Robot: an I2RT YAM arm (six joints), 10 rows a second.
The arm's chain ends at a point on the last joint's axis. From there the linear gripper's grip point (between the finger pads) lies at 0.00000 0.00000 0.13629 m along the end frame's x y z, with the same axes.
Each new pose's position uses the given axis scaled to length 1; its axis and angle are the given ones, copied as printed.
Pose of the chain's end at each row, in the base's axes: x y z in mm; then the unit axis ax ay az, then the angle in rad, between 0 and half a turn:
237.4, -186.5, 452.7, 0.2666, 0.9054, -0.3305, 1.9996
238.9, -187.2, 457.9, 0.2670, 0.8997, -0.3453, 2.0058
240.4, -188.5, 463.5, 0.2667, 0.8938, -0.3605, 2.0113
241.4, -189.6, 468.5, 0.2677, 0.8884, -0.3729, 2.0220
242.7, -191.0, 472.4, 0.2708, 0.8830, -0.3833, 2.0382
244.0, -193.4, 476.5, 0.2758, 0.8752, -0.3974, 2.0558
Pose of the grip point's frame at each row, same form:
332.6, -277.3, 417.1, 0.2666, 0.9054, -0.3305, 1.9996
332.2, -280.4, 423.6, 0.2670, 0.8997, -0.3453, 2.0058
331.9, -284.0, 430.7, 0.2667, 0.8938, -0.3605, 2.0113
330.8, -287.3, 436.3, 0.2677, 0.8884, -0.3729, 2.0220
329.6, -290.9, 440.0, 0.2708, 0.8830, -0.3833, 2.0382
327.6, -296.2, 444.5, 0.2758, 0.8752, -0.3974, 2.0558

